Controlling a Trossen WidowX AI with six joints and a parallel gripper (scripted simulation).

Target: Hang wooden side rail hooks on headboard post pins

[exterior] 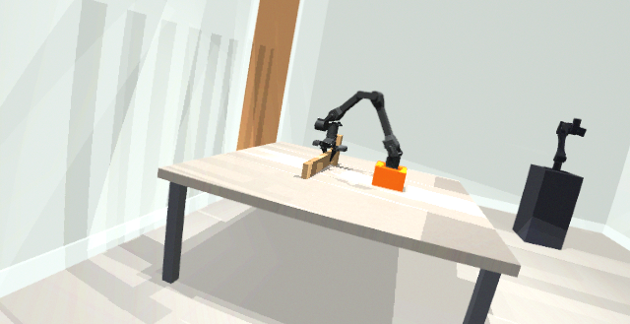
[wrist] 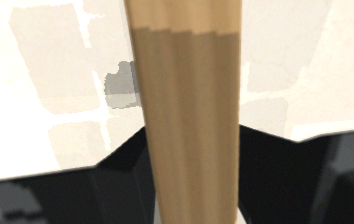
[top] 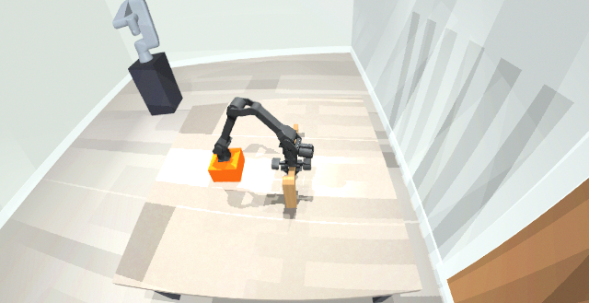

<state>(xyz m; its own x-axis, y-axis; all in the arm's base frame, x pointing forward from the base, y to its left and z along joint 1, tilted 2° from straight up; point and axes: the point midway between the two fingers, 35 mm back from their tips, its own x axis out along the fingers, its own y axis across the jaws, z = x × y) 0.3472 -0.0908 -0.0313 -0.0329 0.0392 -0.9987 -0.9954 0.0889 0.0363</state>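
The wooden headboard post lies 1 cm behind my gripper tip, 14 cm to the right of it and 4 cm above it.
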